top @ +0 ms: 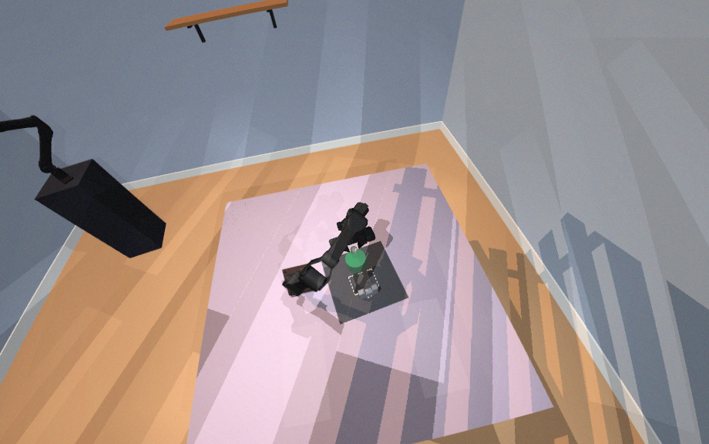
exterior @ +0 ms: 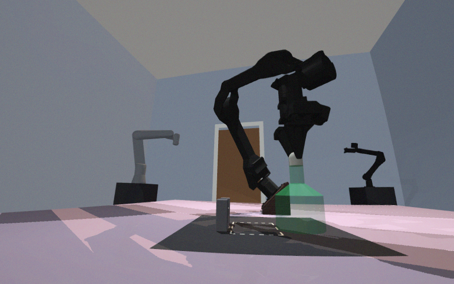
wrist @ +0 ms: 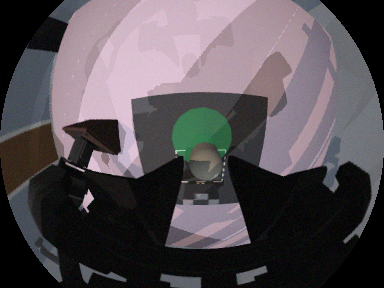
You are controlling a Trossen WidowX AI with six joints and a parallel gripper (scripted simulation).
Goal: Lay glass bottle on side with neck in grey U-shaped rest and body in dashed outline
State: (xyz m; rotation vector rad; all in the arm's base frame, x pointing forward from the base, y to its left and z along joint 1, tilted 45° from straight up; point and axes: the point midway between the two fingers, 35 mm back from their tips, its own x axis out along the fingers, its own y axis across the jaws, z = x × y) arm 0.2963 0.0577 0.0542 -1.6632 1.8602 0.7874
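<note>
Right now the green glass bottle is 5 cm below my gripper tip. From my gripper tip the other things lie so: dark mat: 8 cm to the right, 14 cm below.
</note>
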